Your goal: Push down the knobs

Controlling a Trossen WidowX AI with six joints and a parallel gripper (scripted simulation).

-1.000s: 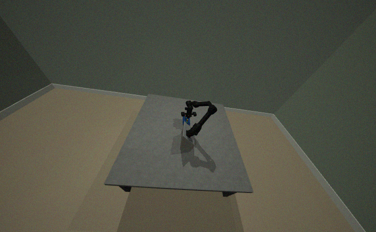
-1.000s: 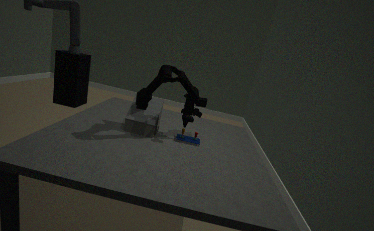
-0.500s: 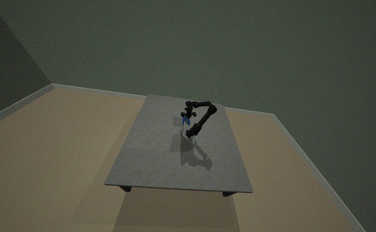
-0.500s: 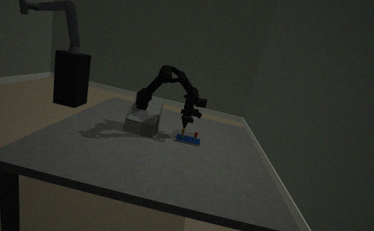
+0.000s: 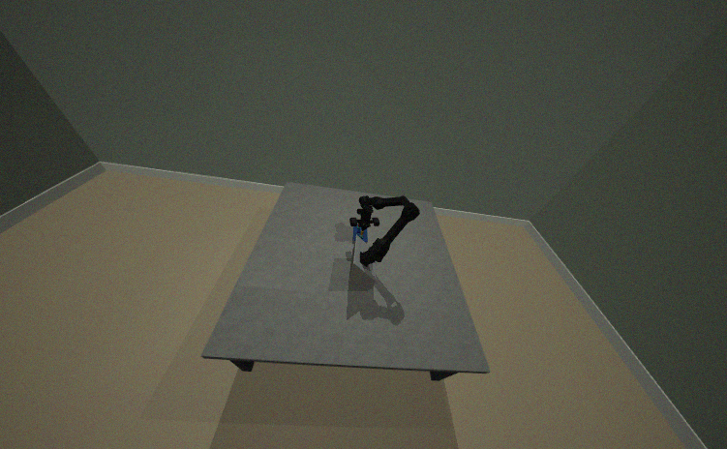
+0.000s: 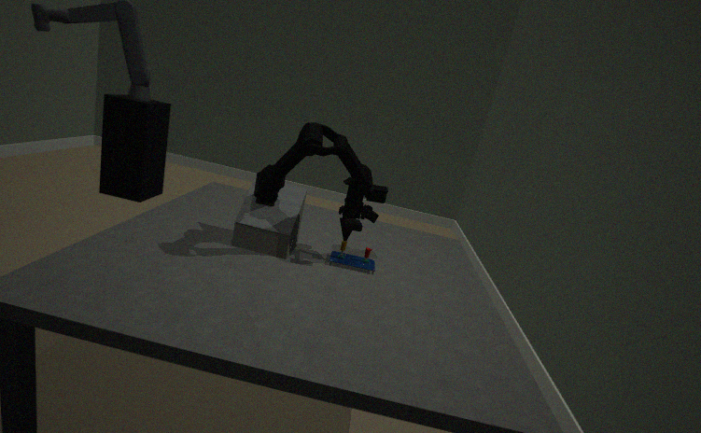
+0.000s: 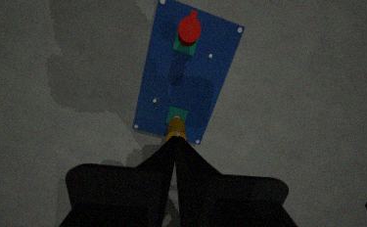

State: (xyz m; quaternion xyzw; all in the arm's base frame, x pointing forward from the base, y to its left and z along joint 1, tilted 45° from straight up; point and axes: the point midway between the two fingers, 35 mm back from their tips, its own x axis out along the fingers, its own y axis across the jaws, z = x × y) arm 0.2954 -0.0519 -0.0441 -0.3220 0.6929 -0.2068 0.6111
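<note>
Right now the yellow knob is 20 mm below my gripper tip. From my gripper tip the other things lie so: red knob (90 mm ahead, 30 mm below, 20 mm to the left).
</note>
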